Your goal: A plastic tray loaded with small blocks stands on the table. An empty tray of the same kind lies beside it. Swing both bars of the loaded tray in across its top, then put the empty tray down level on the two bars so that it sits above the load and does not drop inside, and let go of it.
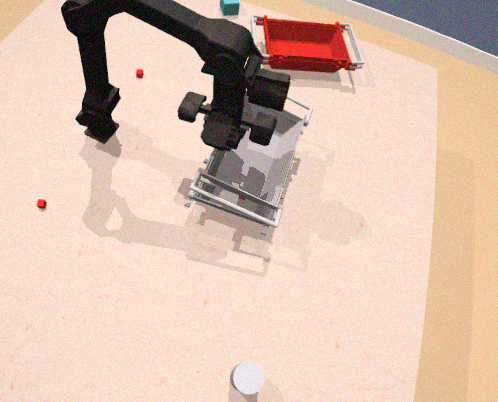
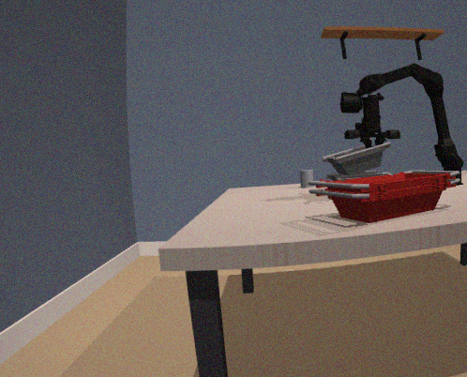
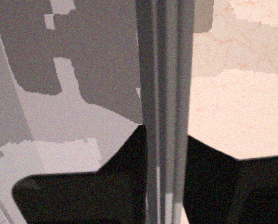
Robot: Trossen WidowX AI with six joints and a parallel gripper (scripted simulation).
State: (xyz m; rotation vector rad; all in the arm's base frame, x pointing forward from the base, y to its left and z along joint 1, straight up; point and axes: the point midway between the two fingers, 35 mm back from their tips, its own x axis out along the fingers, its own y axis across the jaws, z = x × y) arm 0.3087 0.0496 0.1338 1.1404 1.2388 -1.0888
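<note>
The grey tray is 70 mm ahead of my gripper tip, 10 mm to the left of it and 20 mm above it. Also, from my gripper tip: teal cube: 260 mm behind, 550 mm to the left, 80 mm below.
</note>
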